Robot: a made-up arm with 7 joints.
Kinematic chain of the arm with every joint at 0, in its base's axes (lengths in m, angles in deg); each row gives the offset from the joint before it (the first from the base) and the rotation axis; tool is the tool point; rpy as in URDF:
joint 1: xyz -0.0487 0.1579 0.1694 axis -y
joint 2: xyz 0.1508 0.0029 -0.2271 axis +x
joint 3: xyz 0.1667 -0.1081 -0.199 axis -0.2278 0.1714 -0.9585
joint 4: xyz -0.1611 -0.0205 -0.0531 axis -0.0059 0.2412 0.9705
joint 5: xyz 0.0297 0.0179 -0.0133 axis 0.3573 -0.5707 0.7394
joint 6: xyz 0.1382 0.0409 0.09 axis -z
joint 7: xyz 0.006 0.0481 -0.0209 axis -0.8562 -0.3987 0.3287
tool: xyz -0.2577 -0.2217 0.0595 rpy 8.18 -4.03 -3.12
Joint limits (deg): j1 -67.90..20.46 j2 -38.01..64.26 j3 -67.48..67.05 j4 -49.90..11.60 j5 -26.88..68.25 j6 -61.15..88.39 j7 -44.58..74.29
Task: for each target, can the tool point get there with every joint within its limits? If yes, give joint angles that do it. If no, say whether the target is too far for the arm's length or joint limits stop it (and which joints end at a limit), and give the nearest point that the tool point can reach.
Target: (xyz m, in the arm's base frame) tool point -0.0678 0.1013 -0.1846
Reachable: yes | joints 1.23 -7.82 3.77 -6.65 30.43 54.95 28.13
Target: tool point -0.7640 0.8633 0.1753
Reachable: no: joint limits stop it (at a limit: joint 1, joint 2, joint 5, joint 7) | nearest point -0.5158 0.4283 -0.0225 | short by 0.538 m
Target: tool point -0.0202 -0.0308 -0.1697
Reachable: yes | joints -0.15 18.17 9.61 -33.65 -2.07 -18.43 48.82
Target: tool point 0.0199 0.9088 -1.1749
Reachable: no: too far | nearest point -0.0077 0.3828 -0.6337 | short by 0.755 m
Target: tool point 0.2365 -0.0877 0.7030
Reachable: no: joint limits stop it (at a limit: joint 1, joint 2, joint 5, joint 6) | nearest point 0.2892 -0.1869 0.3044 | short by 0.414 m
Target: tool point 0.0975 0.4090 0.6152
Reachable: no: joint limits stop it (at a limit: joint 1, joint 2, joint 3, joint 6, joint 7) | nearest point 0.1902 0.3848 0.2759 | short by 0.353 m
